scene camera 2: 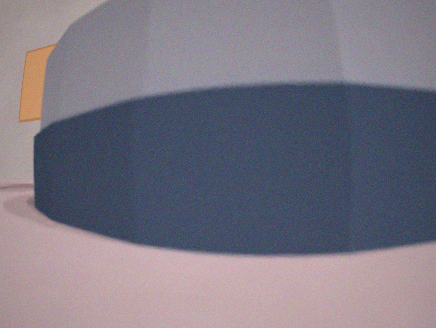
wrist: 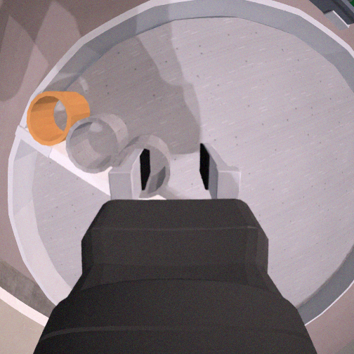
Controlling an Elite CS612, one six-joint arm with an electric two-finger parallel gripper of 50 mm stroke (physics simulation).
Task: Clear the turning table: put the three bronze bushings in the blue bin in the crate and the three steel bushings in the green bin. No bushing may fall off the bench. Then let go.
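The turning table (wrist: pixel 280 125) fills much of the wrist view, a pale round tray with a raised rim. A bronze bushing (wrist: pixel 44 122) is at its left edge. A steel bushing (wrist: pixel 82 150) is close beside it, toward the centre. A second steel bushing (wrist: pixel 159 167) is further right, partly hidden behind the left finger. All three show their open tops and form a row along a pale strip. My gripper (wrist: pixel 174 157) is open above the table, with nothing held between its fingers; the second steel bushing shows beside and below the left finger. The gripper does not show in scene camera 2.
Part of the grey crate (wrist: pixel 336 7) shows at the wrist view's top right, with a green sliver inside. In scene camera 2, a large round body (scene camera 2: pixel 240 170), blue below and grey above, blocks most of the view. An orange panel-like shape (scene camera 2: pixel 34 85) shows behind its left side.
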